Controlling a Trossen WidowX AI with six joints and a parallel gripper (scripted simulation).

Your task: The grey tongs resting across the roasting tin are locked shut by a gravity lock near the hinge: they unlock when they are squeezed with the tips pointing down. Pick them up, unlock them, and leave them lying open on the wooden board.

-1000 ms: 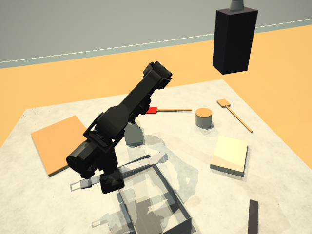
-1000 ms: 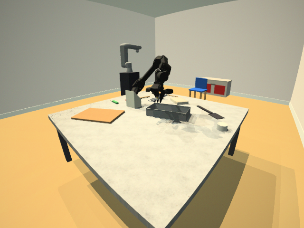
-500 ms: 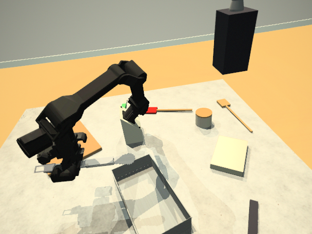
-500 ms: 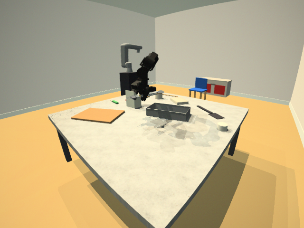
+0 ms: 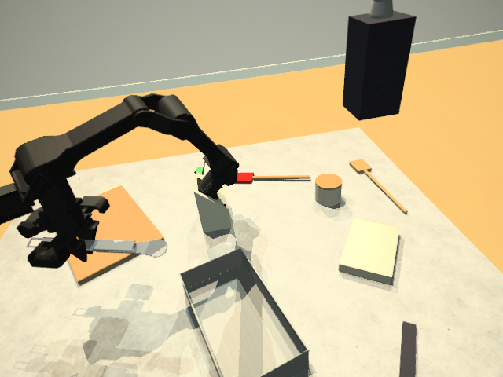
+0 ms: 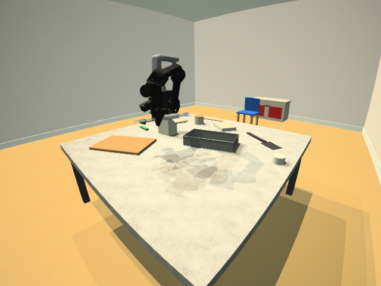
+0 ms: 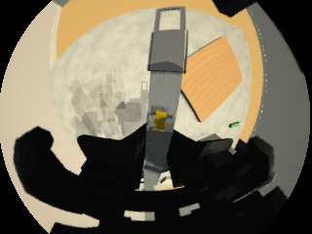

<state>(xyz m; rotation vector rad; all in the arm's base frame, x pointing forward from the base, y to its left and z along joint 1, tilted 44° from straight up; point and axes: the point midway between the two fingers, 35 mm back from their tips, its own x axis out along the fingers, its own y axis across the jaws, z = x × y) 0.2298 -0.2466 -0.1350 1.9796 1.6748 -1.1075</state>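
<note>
My gripper tip is 29 cm past the wooden board, 6 cm to the left of it and 15 cm above it. From my gripper tip the other things lie so: green item (53 cm behind, 25 cm to the left, 15 cm below); yellow lock piece (1 cm behind, 2 cm to the right, 4 cm above); roasting tin (13 cm ahead, 29 cm to the left, 13 cm below).
</note>
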